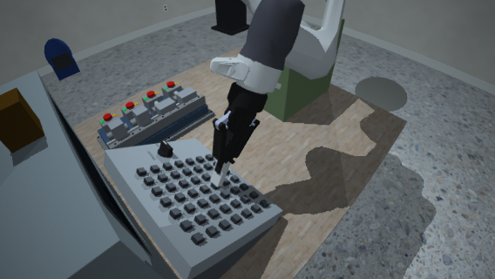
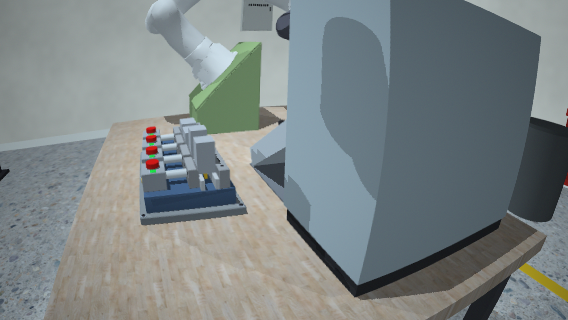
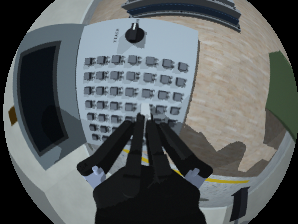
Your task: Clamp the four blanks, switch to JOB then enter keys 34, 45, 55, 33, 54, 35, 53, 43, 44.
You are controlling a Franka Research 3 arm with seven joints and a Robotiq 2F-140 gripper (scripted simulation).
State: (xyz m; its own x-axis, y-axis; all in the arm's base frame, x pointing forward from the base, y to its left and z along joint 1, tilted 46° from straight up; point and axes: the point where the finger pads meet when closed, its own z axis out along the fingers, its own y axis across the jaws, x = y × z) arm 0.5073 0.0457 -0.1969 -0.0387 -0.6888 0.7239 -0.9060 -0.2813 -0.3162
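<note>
The key lies 50 mm ahead of my hand, 30 mm to the left of it and 20 mm below it. The rest, counted from my hand: grey keypad (70 mm ahead, 50 mm to the right, 50 mm below); black selector knob (40 mm ahead, 170 mm to the right, 10 mm below).
</note>
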